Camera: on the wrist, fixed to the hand. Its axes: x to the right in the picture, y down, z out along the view.
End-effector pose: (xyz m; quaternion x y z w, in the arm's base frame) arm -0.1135 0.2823 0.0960 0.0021 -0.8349 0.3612 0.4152
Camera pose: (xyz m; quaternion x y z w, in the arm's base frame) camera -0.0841 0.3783 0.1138 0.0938 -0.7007 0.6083 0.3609
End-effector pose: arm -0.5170 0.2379 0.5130 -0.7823 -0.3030 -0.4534 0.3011
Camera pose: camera -0.5149 0.1460 0.5570 -0.6825 -0.3933 -0.3131 0.5305
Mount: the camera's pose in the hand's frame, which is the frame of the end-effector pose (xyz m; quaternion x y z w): 0.0216 0.0513 -0.0854 0.2930 -0.0222 0.0454 0.9548
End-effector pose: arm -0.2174 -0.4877 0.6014 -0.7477 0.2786 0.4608 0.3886
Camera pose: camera -0.2077 -0.5884 0.5885 -0.5771 0.4263 0.3926 0.5754
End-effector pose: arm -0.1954 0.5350 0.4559 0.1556 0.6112 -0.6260 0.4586
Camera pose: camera -0.1989 0.6129 0.3902 0.2968 0.3829 -0.7594 0.4343
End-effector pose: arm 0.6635 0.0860 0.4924 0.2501 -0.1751 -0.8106 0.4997
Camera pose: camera 0.7420 0.0412 0.4453 0.3593 -0.4271 -0.7055 0.4367
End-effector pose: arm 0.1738 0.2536 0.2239 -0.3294 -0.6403 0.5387 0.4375
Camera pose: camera 0.2408 0.3176 0.1813 -0.2034 -0.4482 0.7291 0.4755
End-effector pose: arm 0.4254 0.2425 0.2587 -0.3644 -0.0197 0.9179 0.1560
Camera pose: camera 0.4543 0.1936 0.1740 -0.2827 0.2632 0.8973 0.2136
